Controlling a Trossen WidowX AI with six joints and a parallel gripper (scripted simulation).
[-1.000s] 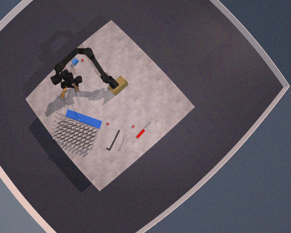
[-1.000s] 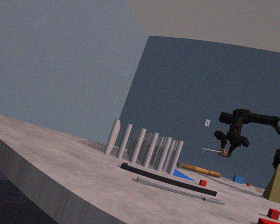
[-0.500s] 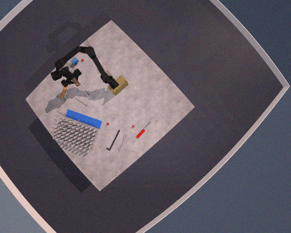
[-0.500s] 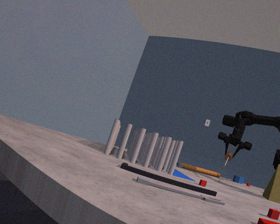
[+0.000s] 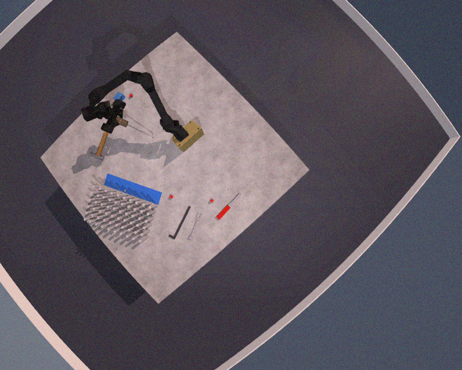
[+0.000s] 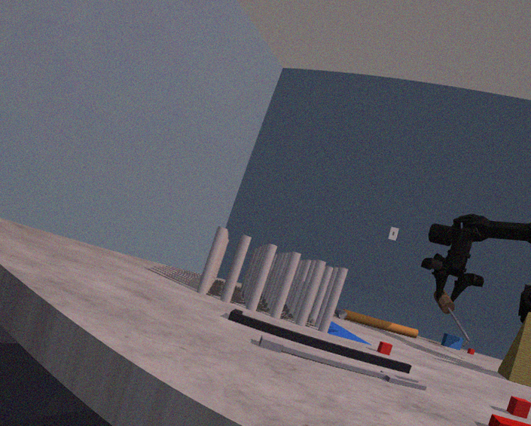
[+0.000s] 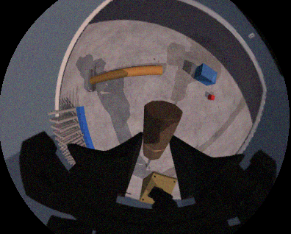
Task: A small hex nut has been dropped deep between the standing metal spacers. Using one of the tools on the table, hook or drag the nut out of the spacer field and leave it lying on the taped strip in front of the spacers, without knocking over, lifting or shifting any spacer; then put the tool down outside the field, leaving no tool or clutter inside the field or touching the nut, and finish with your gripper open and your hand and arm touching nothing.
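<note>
Now: the hook tool 80 mm to the left of my gripper tip, 40 mm below it and 40 mm behind it. Also, from my gripper tip: grey wrench 750 mm to the left, 120 mm below, 50 mm ahead; then blue taped strip 320 mm to the left, 220 mm ahead, 130 mm below; then blue cube 210 mm to the right, 110 mm below, 60 mm behind.
</note>
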